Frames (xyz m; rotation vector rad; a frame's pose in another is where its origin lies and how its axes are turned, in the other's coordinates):
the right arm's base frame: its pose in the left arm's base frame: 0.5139 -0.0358 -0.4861 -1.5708 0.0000 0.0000
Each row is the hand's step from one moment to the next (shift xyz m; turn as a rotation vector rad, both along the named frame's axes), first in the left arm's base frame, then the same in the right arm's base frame.
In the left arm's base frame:
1: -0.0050 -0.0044 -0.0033 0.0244 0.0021 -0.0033
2: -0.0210 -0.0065 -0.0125 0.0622 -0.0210 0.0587
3: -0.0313 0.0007 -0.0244 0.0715 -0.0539 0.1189
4: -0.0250 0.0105 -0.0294 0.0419 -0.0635 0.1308
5: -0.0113 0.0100 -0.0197 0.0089 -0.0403 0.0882
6: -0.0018 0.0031 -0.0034 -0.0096 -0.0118 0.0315
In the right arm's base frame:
1: -0.0050 0.0033 -0.0044 0.0244 0.0033 0.0021
2: -0.0210 0.0125 -0.0065 0.0622 -0.0587 -0.0210
3: -0.0313 0.0244 0.0007 0.0715 -0.1189 -0.0539
4: -0.0250 0.0294 0.0105 0.0419 -0.1308 -0.0635
5: -0.0113 0.0197 0.0100 0.0089 -0.0882 -0.0403
6: -0.0018 0.0034 0.0031 -0.0096 -0.0315 -0.0118

